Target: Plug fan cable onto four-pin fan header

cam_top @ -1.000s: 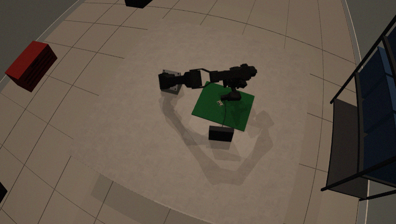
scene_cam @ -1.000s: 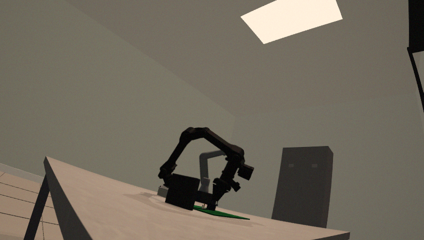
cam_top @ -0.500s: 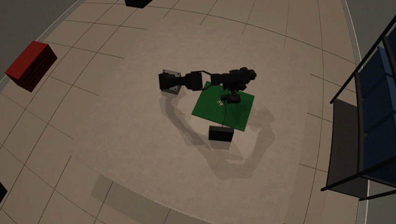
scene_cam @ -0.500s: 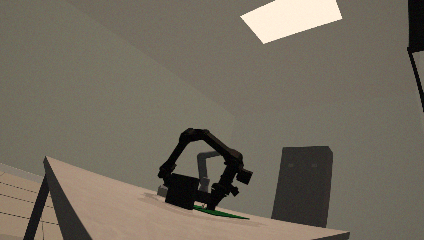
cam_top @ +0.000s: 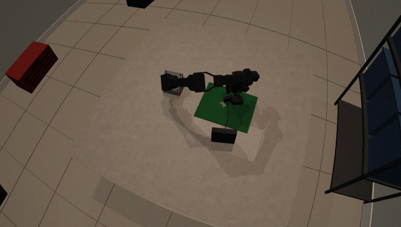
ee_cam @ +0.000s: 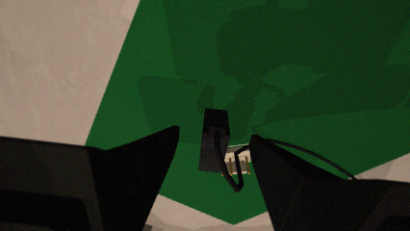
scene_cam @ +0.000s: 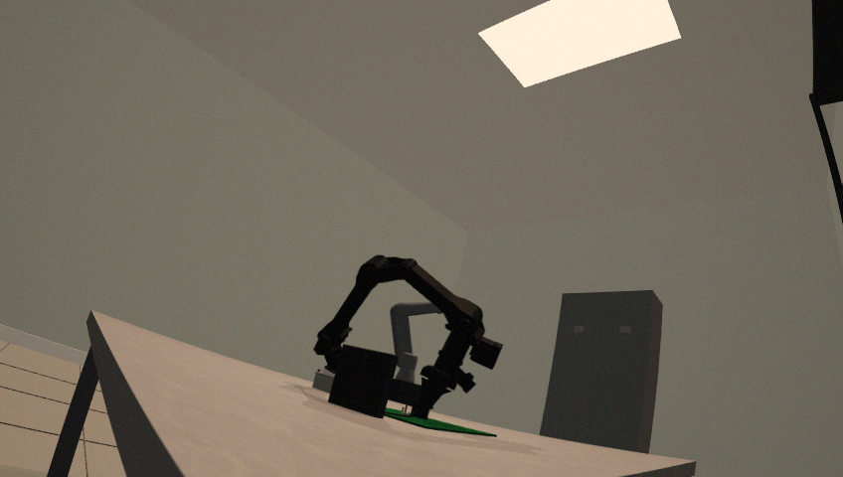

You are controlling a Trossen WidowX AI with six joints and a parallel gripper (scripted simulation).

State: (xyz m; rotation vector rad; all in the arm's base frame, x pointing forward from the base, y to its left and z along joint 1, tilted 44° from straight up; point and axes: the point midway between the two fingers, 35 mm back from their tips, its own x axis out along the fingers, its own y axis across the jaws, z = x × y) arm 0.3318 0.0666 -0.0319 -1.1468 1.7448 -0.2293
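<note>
Right now the green board is 40 mm to the right of my gripper tip, 40 mm below it and 10 mm ahead of it. Also, from my gripper tip: black fan: 230 mm to the right, 60 mm ahead, 30 mm above; black fan cable plug: 10 mm to the right, 10 mm below, 10 mm behind.
</note>
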